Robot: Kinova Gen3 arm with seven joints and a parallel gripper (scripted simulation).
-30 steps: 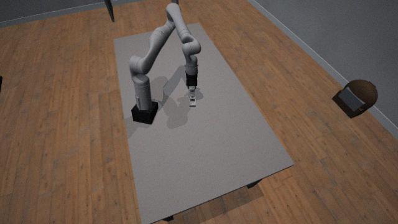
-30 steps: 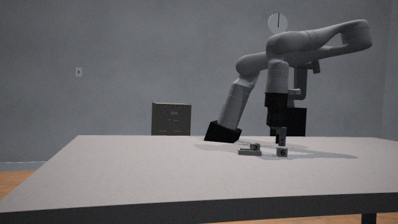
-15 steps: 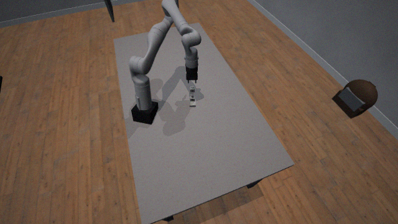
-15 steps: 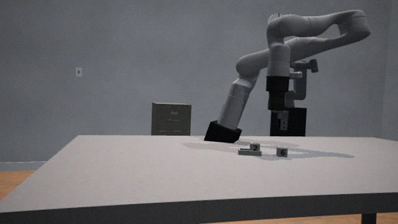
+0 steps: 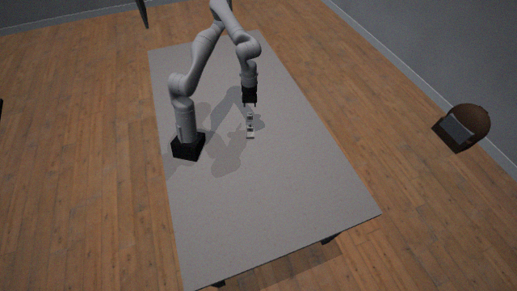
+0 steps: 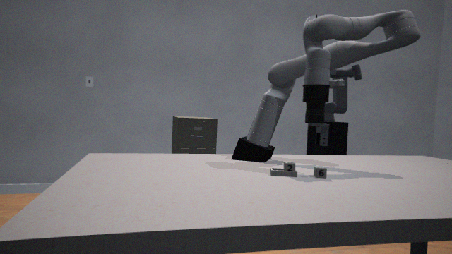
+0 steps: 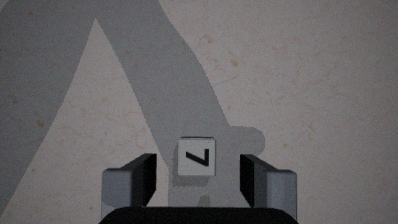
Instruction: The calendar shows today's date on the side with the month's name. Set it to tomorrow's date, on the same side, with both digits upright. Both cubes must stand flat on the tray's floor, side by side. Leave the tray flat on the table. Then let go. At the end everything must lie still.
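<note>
Right now the digit cube is 10 cm below my hand. From my hand the other things lie so: calendar tray 11 cm below, 10 cm to the right, 5 cm behind.
</note>
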